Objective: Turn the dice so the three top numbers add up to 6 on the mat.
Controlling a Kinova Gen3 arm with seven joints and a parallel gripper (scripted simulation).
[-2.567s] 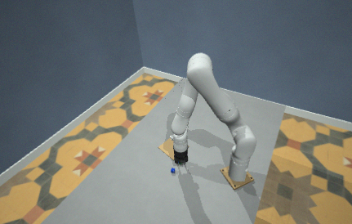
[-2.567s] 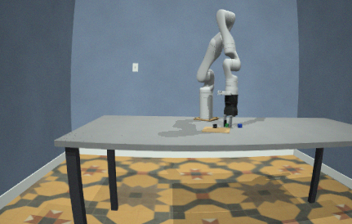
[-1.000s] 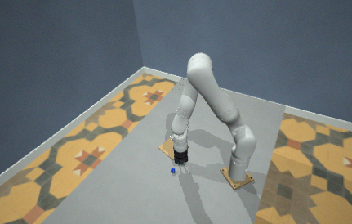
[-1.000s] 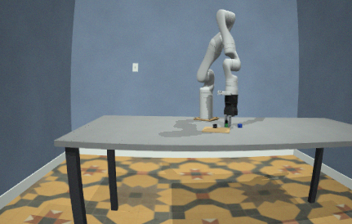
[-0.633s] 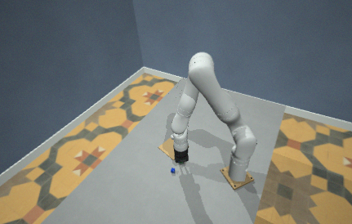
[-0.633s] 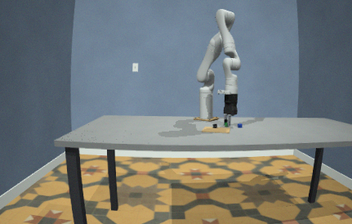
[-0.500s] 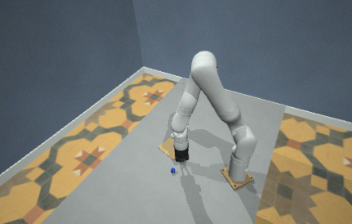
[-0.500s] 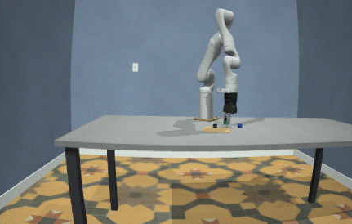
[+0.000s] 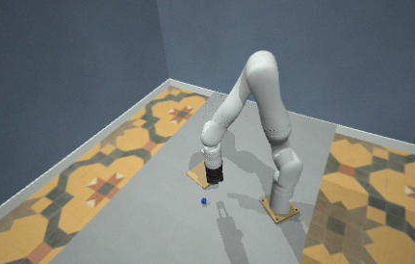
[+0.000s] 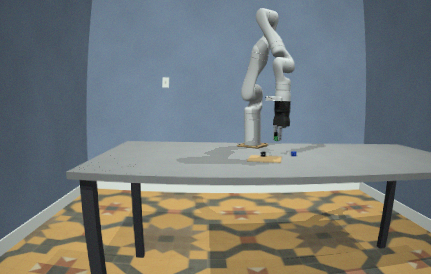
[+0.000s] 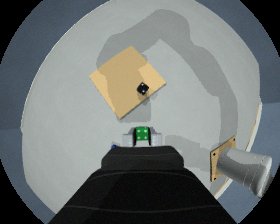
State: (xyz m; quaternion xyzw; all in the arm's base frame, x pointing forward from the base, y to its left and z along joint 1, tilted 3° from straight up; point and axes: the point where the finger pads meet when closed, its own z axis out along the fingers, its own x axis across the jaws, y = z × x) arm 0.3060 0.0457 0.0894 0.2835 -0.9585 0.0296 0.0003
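Now: hand 20 mm short of the blue die, 80 mm to the right of it and 80 mm above it. Also, from my hand: black die 40 mm ahead, 80 mm to the right, 70 mm below; green die 10 mm below; tan mat 90 mm ahead, 80 mm to the right, 90 mm below.
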